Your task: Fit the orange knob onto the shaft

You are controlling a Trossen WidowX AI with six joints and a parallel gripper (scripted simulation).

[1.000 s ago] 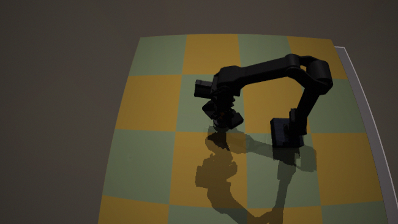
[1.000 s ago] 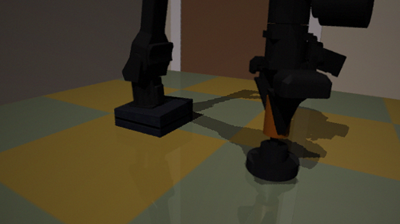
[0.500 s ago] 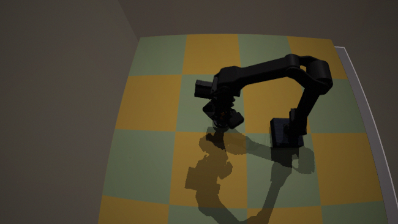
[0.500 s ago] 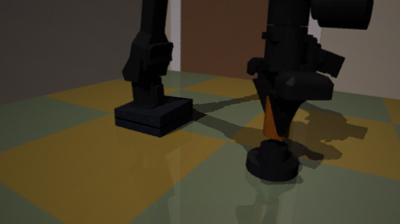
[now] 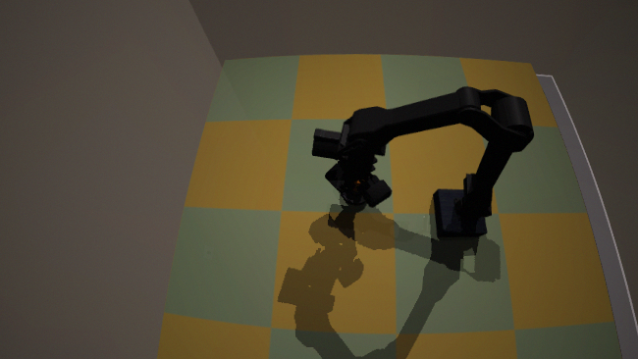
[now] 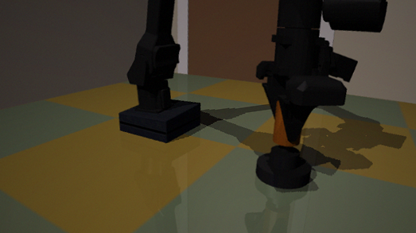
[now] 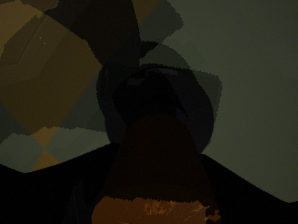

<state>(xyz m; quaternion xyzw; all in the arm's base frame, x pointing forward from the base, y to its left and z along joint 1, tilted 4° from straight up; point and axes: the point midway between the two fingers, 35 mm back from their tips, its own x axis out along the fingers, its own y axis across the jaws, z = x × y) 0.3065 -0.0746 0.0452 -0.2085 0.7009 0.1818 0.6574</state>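
The orange knob is 2 cm above my gripper tip. Round my gripper tip: dark round pedestal 4 cm below.
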